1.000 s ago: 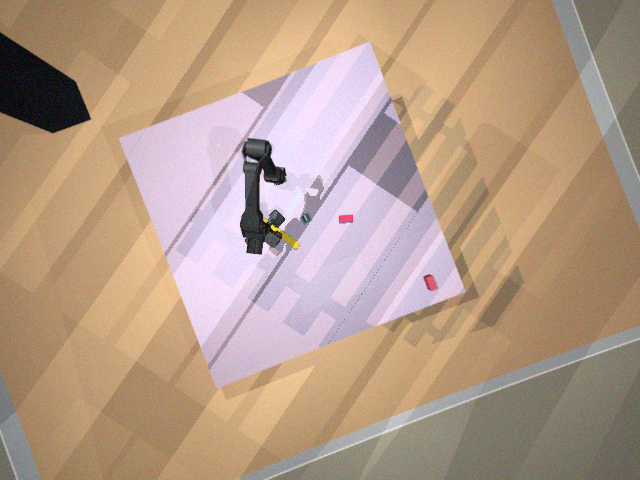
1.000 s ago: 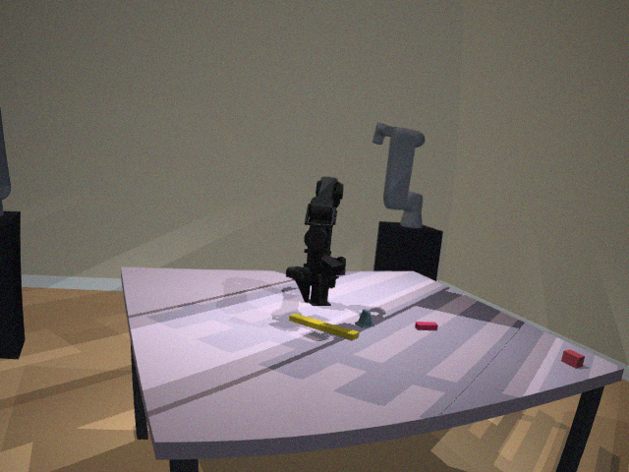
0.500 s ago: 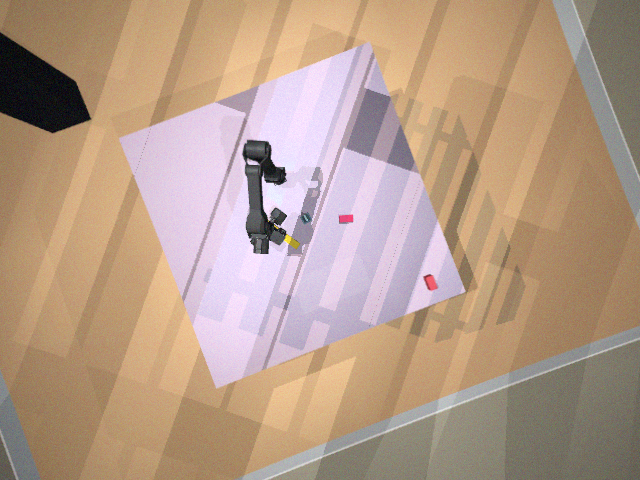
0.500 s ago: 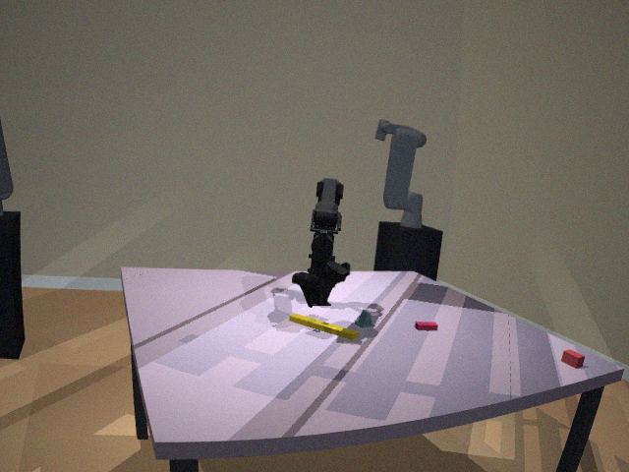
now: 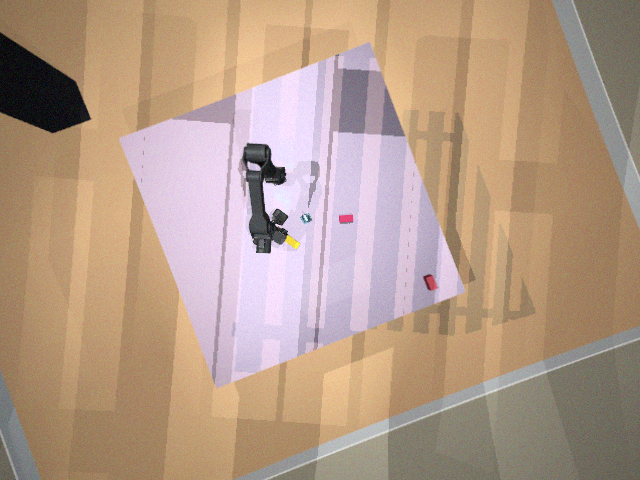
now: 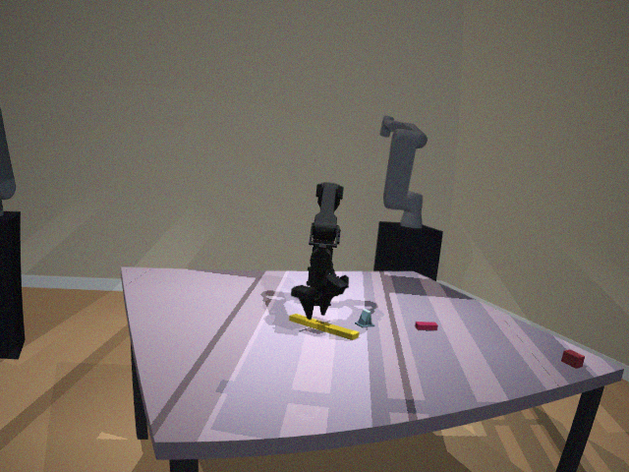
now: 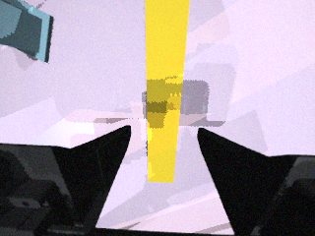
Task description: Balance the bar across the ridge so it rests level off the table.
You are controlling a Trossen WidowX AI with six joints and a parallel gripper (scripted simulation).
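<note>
Now: the yellow bar 2 cm ahead of my gripper tip, 2 cm to the left of it and 2 cm below it. From my gripper tip the other things lie so: flat red block: 7 cm ahead, 34 cm to the left, 2 cm below; teal ridge: 16 cm to the left, 1 cm above.
</note>
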